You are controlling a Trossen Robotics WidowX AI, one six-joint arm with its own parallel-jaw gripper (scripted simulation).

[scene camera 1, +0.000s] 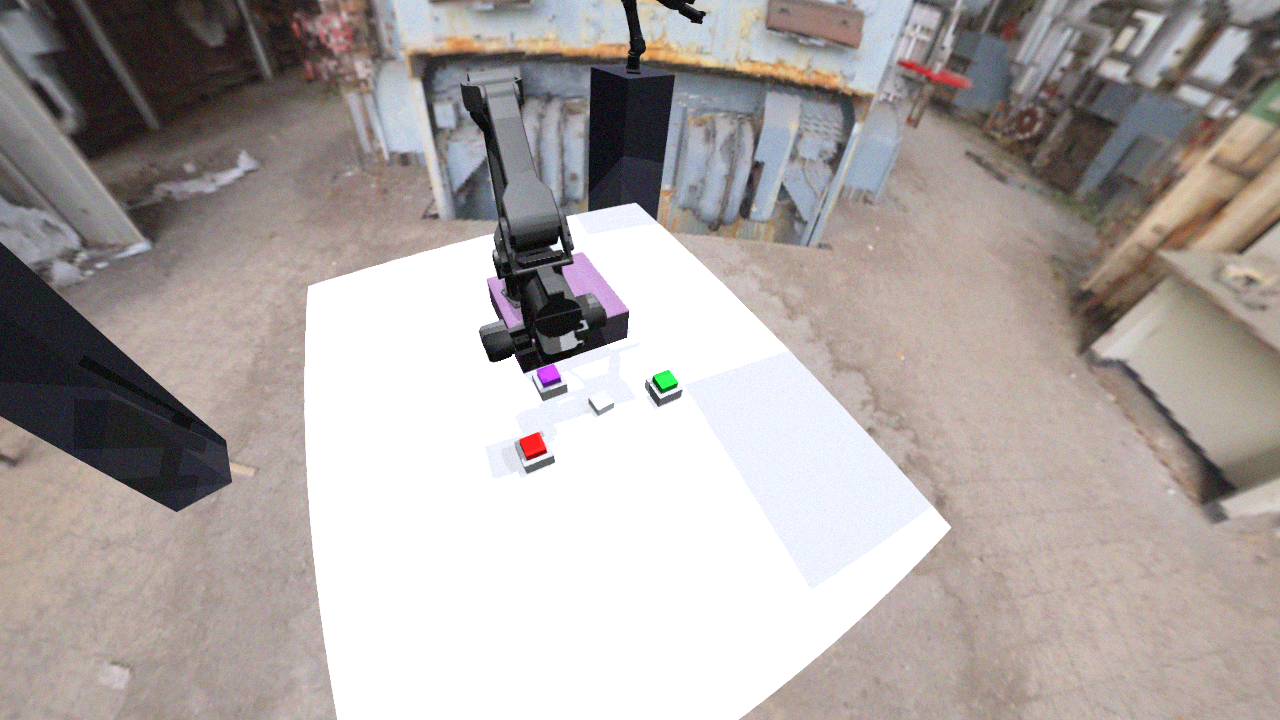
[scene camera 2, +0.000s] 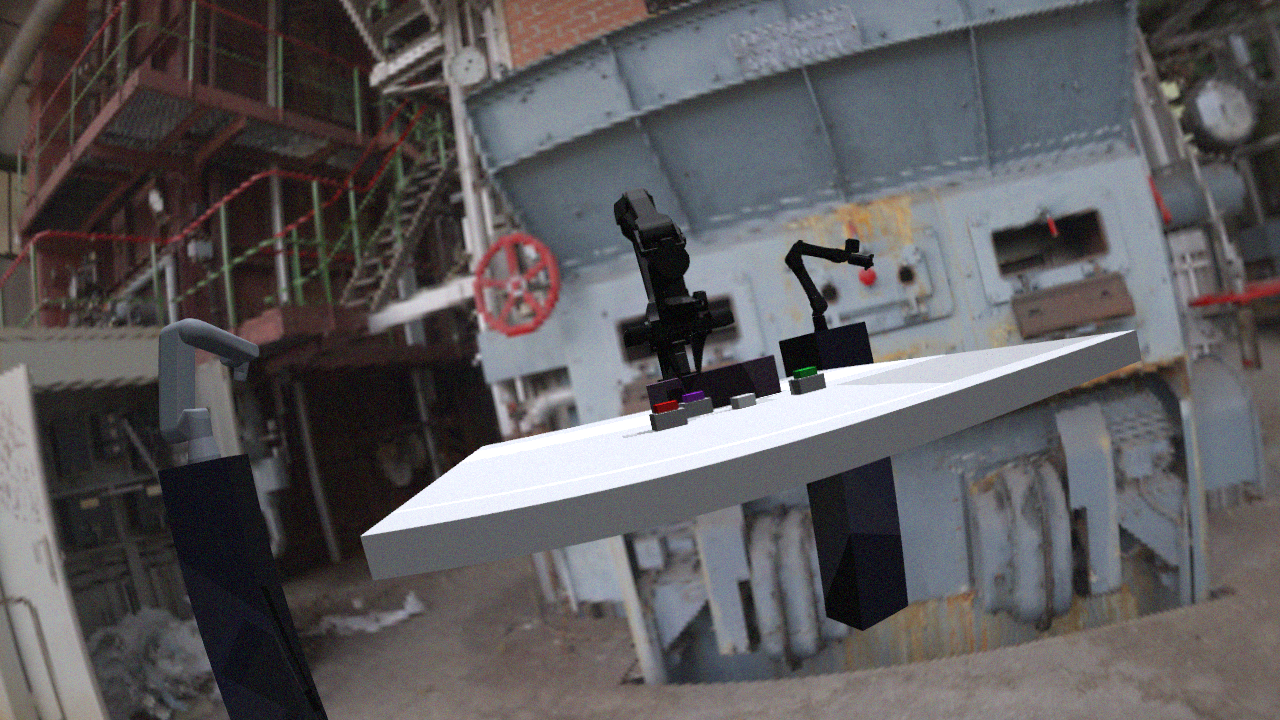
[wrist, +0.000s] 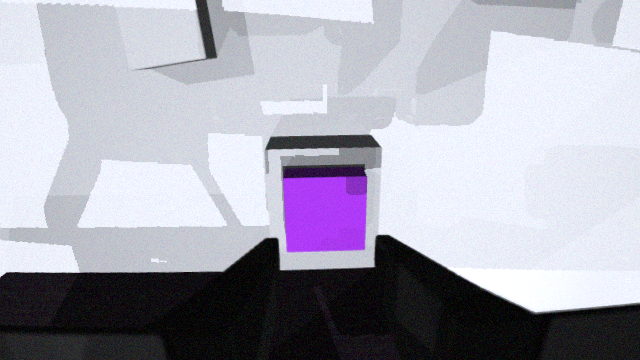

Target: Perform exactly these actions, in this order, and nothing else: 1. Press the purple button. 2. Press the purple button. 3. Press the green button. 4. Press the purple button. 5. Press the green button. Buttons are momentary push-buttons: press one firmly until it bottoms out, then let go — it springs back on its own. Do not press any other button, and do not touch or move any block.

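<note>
The gripper appears in the pictures, scene camera 2 and the wrist view among them, and the scene also has a purple button to show.
</note>
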